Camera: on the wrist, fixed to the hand. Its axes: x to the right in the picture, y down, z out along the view.
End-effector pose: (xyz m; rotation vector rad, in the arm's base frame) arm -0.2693 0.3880 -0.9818 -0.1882 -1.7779 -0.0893
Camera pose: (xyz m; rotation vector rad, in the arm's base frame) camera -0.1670 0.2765 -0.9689 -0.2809 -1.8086 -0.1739
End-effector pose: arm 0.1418 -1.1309 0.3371 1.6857 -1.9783 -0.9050
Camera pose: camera 0.2908 -1.1474 0.3613 1.6057 -1.9244 -1.0251
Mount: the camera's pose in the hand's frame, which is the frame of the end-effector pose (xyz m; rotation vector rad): -0.0170 -0.0922 -0.1195 -0.1082 -0.0358 0.0131
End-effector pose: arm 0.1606 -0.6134 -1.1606 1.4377 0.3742 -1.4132
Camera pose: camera 0.1477 -0.4718 -1.2141 1.3235 0.4116 -1.3855
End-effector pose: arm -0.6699 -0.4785 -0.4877 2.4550 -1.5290 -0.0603
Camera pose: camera -0.5769 -0.4024 -0.3949 2.3717 -1.5147 -0.1807
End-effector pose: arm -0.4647 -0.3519 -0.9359 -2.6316 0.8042 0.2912
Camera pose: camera -0.4154 -0.3213 -0.7955 -2.7139 0.8156 0.3947
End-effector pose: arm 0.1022 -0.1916 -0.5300 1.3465 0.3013 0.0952
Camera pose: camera 0.0442 -0.1036 -0.6394 1.2417 0.2537 0.0969
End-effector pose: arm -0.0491 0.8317 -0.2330 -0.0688 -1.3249 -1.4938
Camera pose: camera -0.0400 0.7360 -0.3506 -0.1742 -1.2690 -1.5588
